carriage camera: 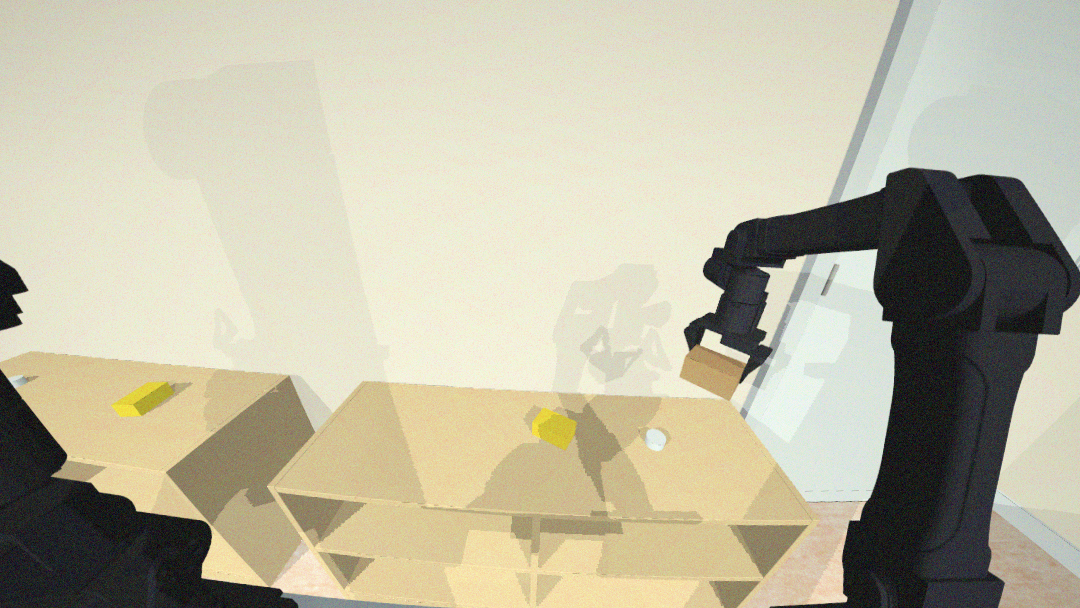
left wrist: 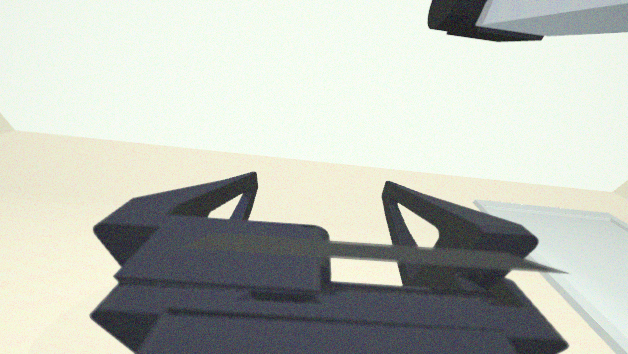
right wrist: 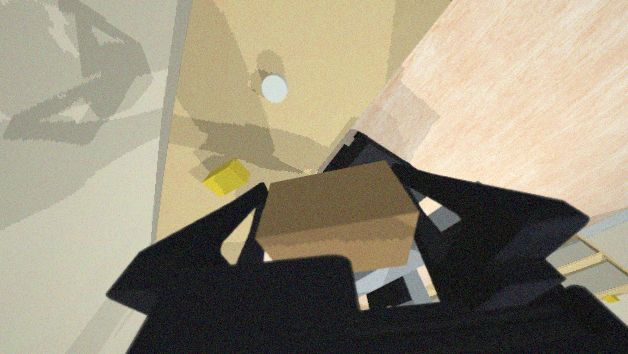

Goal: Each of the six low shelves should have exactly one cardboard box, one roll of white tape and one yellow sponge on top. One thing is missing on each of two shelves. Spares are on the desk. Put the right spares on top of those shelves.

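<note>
My right gripper (carriage camera: 714, 365) (right wrist: 327, 180) is shut on a brown cardboard box (carriage camera: 710, 375) (right wrist: 340, 220), held tilted in the air near the right end of the middle low shelf (carriage camera: 340, 460) (right wrist: 330, 55). On that shelf's top lie a yellow sponge (carriage camera: 553, 428) (right wrist: 227, 177) and a white tape roll (carriage camera: 655, 439) (right wrist: 274, 88); no box shows on it. The left low shelf (carriage camera: 219, 400) bears a yellow sponge (carriage camera: 143, 398) and a white tape roll (carriage camera: 18, 380), partly cut off by my left arm. My left gripper (left wrist: 320, 183) is open and empty, raised toward wall and ceiling. The desk does not show.
A wall stands behind both shelves. A pale door (carriage camera: 823, 445) is at the right, behind my right arm. A narrow gap separates the two shelves. Another shelf unit (right wrist: 582, 265) with a small yellow thing (right wrist: 610, 298) shows at the right wrist view's lower right.
</note>
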